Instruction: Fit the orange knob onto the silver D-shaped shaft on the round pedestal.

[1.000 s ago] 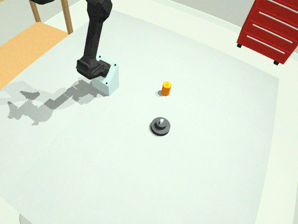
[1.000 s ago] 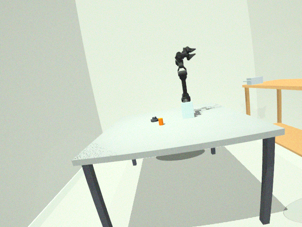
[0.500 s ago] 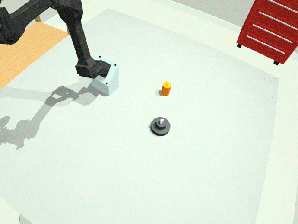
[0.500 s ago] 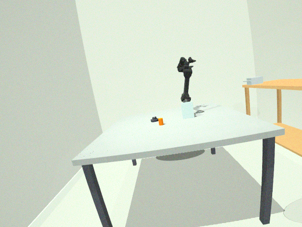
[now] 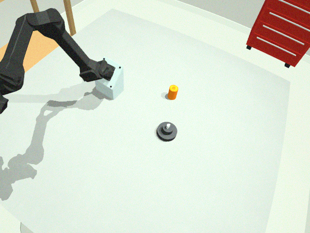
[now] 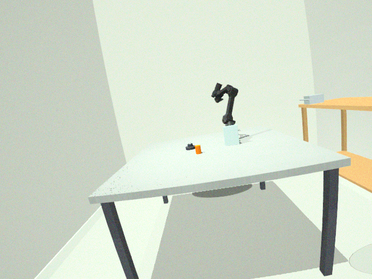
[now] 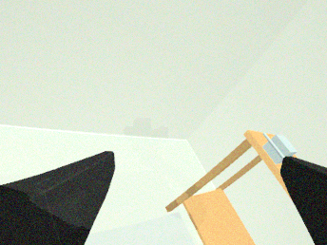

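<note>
Now: gripper tip 32 cm short of the orange knob, 73 cm to the right of it and 34 cm above it. Round my gripper tip: round pedestal: 40 cm ahead, 54 cm to the left, 35 cm below.
</note>
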